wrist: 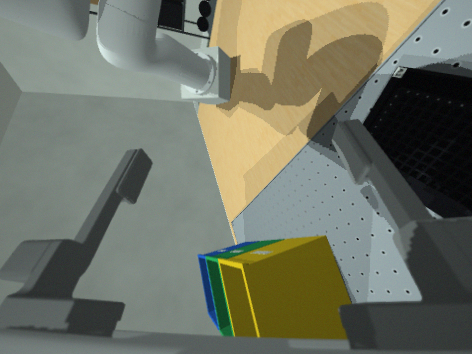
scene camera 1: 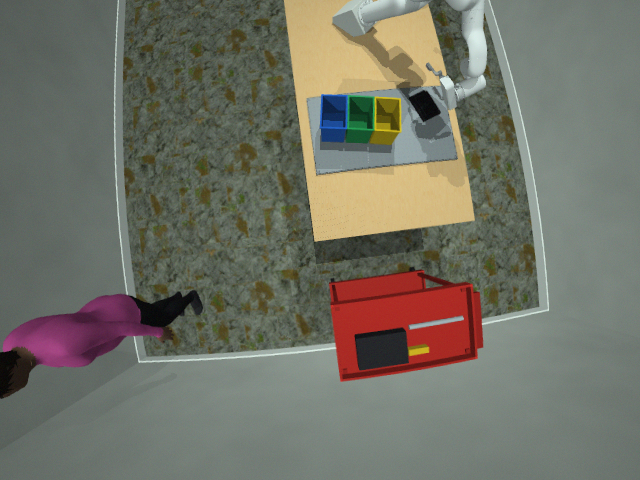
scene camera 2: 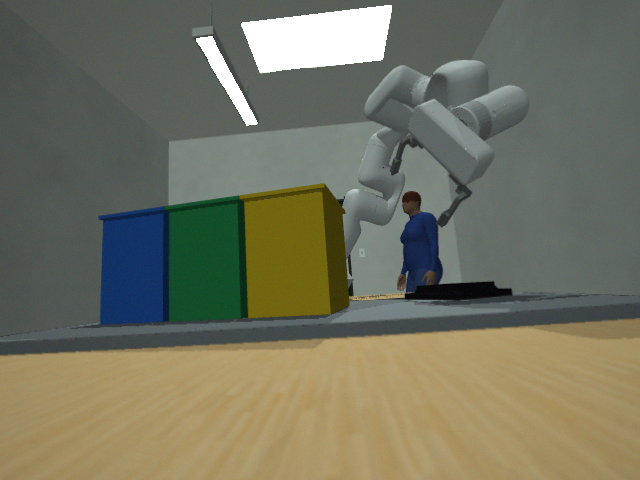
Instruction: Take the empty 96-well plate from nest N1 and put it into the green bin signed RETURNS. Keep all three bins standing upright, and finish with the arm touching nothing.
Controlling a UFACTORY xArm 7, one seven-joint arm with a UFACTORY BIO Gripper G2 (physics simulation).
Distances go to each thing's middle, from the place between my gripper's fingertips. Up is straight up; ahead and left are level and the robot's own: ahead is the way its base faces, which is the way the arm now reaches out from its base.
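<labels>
I see the black nest [scene camera 2: 505, 291] 210 mm below my hand, 40 mm to the left of it and 40 mm ahead of it. The yellow bin [scene camera 2: 296, 265] is 130 mm below my hand, 240 mm to the right of it and 160 mm ahead of it. The green bin [scene camera 2: 207, 247] sits 130 mm below my hand, 370 mm to the right of it and 140 mm ahead of it, and the blue bin [scene camera 2: 135, 249] is 130 mm below my hand, 500 mm to the right of it and 120 mm ahead of it.
</labels>
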